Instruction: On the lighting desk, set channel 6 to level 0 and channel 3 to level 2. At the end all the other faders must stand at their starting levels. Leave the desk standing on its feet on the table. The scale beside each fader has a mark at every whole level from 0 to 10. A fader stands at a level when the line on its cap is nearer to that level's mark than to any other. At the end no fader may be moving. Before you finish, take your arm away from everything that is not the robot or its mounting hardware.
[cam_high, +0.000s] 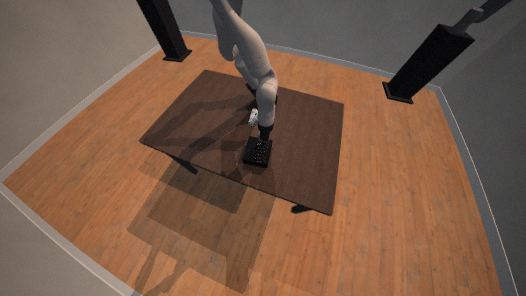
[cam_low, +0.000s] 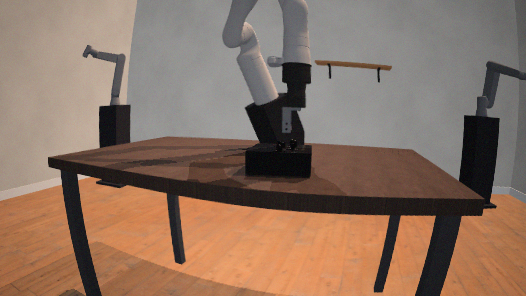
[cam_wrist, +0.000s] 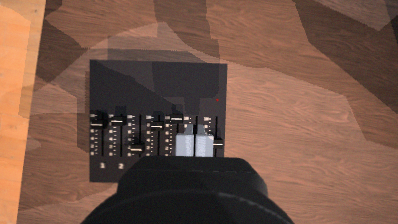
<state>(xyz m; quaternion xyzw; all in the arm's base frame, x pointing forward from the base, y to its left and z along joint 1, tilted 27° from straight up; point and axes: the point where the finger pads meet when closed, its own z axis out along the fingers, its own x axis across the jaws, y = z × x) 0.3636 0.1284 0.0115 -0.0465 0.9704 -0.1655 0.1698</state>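
Now: hand 20 mm to the right of the channel 6 fader cap and 40 mm above it. Also, from my hand: channel 5 fader cap 20 mm ahead, 10 mm to the right, 40 mm below; channel 4 fader cap 40 mm ahead, 40 mm below; channel 3 fader cap 60 mm ahead, 20 mm to the left, 40 mm below.
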